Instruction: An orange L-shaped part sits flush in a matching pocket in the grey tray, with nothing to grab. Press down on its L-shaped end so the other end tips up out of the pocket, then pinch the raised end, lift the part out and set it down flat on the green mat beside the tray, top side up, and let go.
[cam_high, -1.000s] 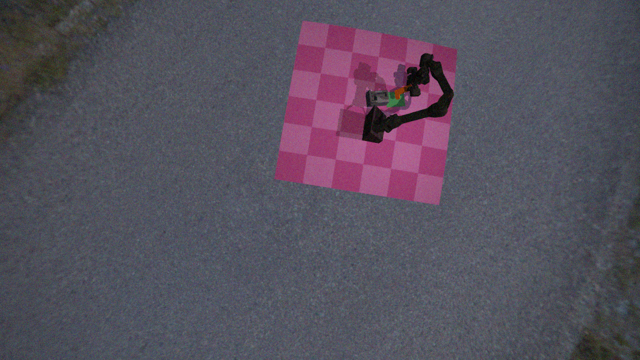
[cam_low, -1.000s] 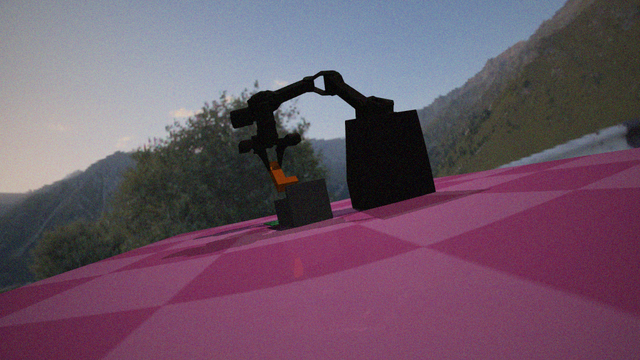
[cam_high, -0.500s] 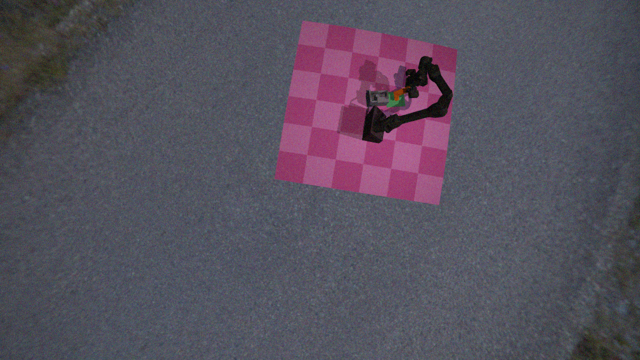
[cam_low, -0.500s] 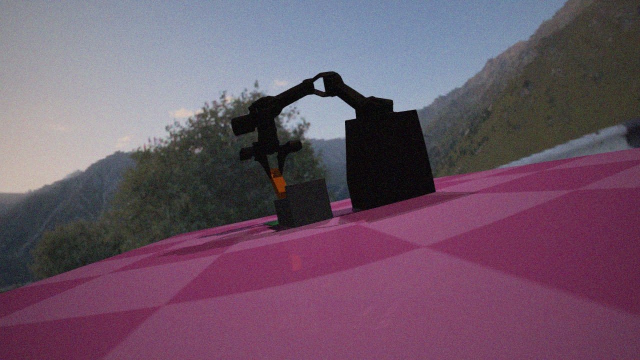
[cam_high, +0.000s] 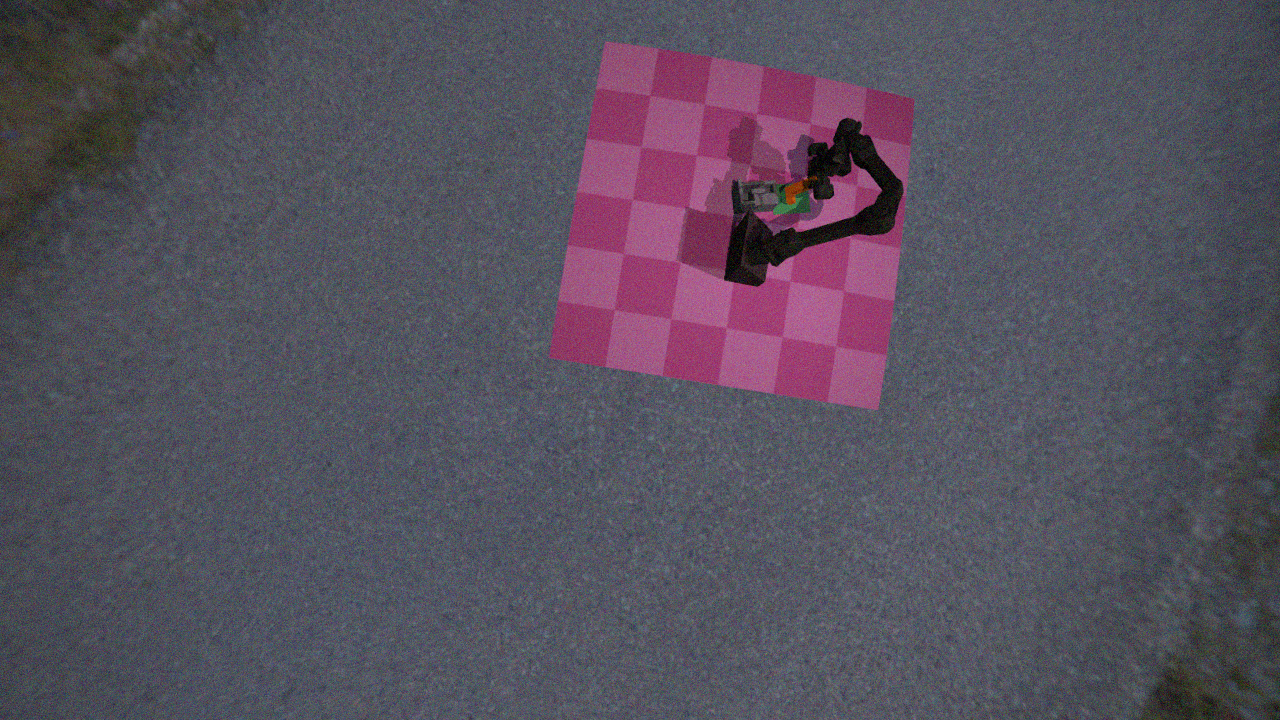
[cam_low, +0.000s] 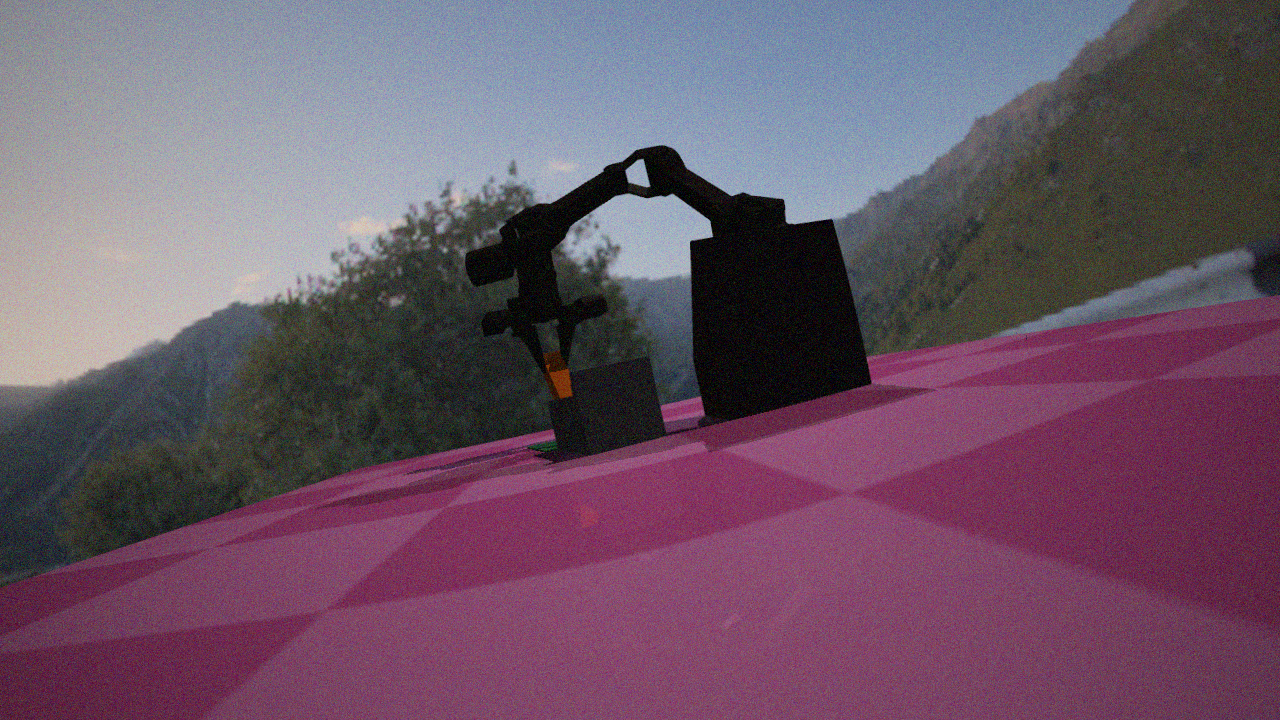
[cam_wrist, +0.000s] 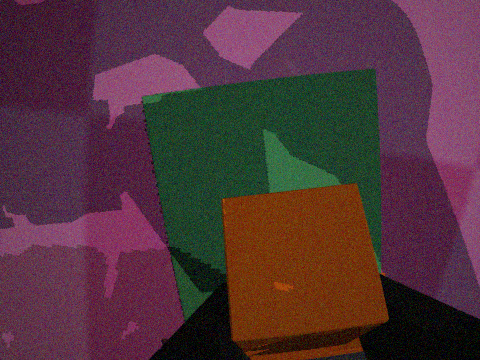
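My gripper tip is now 12 cm above the green mat, 2 cm to the right of it and 1 cm past it. Also, from my gripper tip: orange L-shaped part: 3 cm below, 2 cm to the left, 2 cm behind.
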